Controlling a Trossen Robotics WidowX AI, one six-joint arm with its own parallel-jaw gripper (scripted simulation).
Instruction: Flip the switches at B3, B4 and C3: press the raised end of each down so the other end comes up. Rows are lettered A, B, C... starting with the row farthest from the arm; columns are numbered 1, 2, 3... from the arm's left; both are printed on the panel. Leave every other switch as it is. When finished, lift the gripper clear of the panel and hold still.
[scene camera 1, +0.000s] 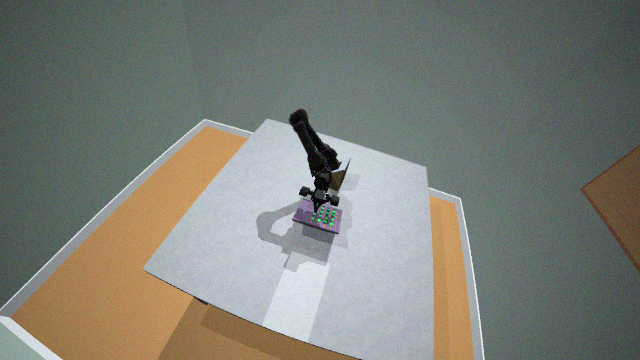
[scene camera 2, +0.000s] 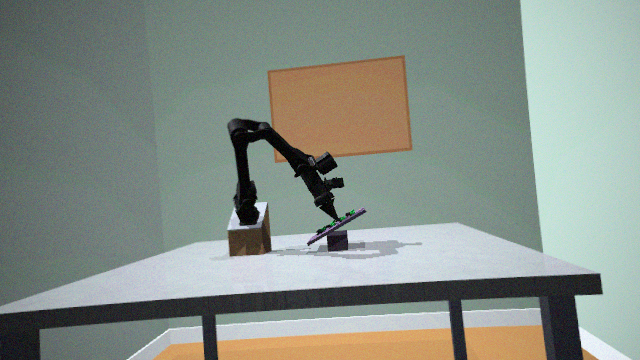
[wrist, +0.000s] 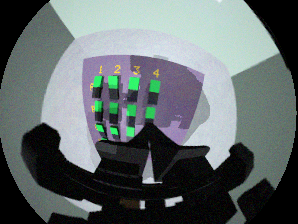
Labels:
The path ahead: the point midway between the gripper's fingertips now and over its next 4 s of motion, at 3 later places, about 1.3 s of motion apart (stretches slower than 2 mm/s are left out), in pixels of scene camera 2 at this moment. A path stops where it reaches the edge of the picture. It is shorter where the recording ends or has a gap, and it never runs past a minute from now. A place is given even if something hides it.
My gripper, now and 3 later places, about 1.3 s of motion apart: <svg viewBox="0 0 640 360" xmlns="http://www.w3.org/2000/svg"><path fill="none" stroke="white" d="M337 219L329 210L327 223L328 225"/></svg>

